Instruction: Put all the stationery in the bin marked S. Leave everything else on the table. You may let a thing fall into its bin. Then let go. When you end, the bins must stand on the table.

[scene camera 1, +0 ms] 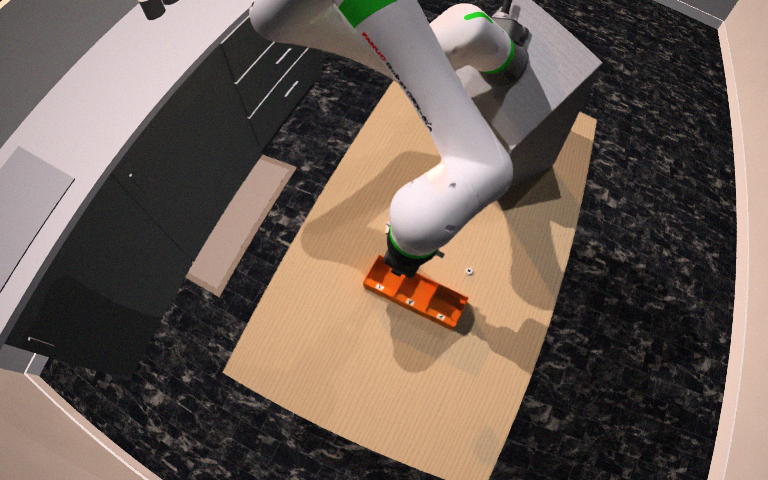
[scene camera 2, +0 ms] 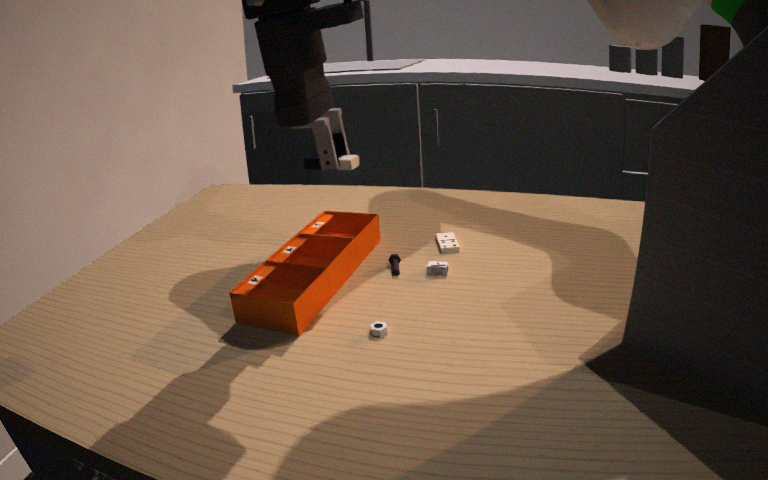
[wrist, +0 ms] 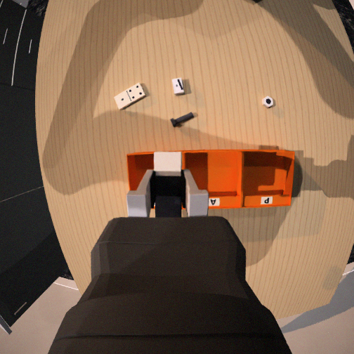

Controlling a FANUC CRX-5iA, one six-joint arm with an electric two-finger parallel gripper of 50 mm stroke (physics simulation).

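Pixels of known places: gripper, fingertip midpoint: (scene camera 2: 335,163); arm's base at its link origin: (scene camera 1: 502,60).
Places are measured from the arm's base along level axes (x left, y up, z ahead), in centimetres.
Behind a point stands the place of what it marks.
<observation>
My gripper (scene camera 2: 333,160) {z 54.8, x -8.9, y -18.9 cm} (wrist: 167,180) is shut on a white eraser (scene camera 2: 349,162) {z 52.6, x -7.3, y -18.4 cm} (wrist: 167,164) with a black sleeve, held high. In the wrist view it overlaps the left end compartment of the orange three-part bin row (scene camera 1: 424,311) {z 62.0, x -0.8, y -28.5 cm} (scene camera 2: 339,270) {z 53.6, x -2.6, y -30.3 cm} (wrist: 230,201). The labels P and A show on the other two compartments; the left end label is hidden there and too small to read in the scene views. A small metal sharpener (scene camera 2: 437,268) {z 42.4, x -6.5, y -31.6 cm} (wrist: 178,86) lies on the table behind the bins. The bin row stands upright on the table.
A cream domino (scene camera 2: 447,242) {z 42.0, x -14.6, y -31.8 cm} (wrist: 130,96) lies beside the sharpener. A black bolt (scene camera 2: 395,264) {z 47.7, x -7.1, y -31.5 cm} (wrist: 183,119) lies between the sharpener and the bins. A pale hex nut (scene camera 1: 468,271) {z 47.1, x 6.6, y -31.7 cm} (scene camera 2: 378,329) {z 46.8, x 7.4, y -31.6 cm} (wrist: 268,102) lies near the P end.
</observation>
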